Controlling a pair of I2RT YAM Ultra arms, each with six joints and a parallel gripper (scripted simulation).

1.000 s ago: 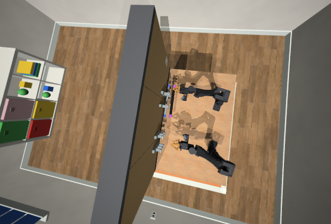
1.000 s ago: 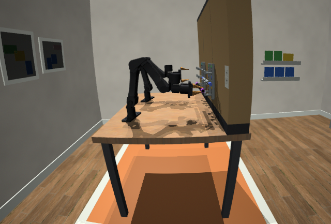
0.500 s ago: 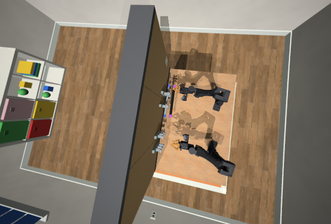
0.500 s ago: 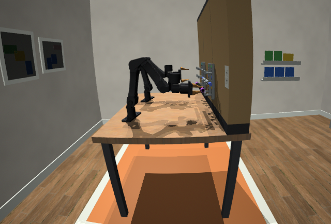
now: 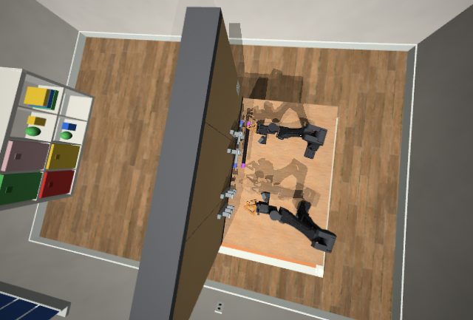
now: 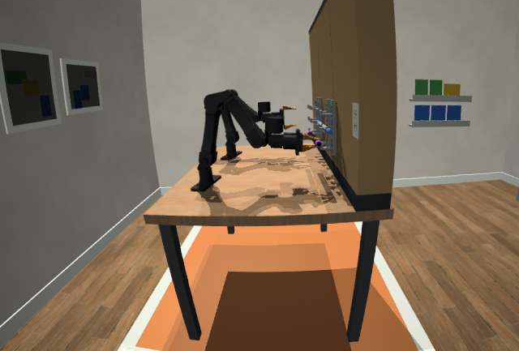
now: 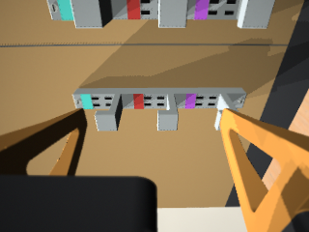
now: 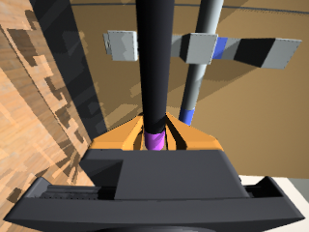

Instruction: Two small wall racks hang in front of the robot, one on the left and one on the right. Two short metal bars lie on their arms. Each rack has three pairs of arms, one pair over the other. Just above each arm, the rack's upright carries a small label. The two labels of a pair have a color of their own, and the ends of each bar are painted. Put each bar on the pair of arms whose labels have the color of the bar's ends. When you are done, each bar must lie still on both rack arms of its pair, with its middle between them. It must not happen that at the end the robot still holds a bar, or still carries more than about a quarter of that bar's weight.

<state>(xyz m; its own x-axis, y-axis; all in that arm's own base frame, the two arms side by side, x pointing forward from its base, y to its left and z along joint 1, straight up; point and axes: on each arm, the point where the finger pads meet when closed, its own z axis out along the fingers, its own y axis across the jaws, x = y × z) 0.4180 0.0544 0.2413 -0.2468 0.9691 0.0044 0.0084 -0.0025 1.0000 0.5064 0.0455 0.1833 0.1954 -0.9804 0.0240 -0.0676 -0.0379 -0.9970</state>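
Now: right hand 13 cm to the right of the blue-ended bar, 5 cm below it and 4 cm short of it. The rest, counted from my right hand: brown wall panel (32 cm to the left, 24 cm above, 14 cm ahead); then purple-ended bar (13 cm to the left, 1 cm behind).
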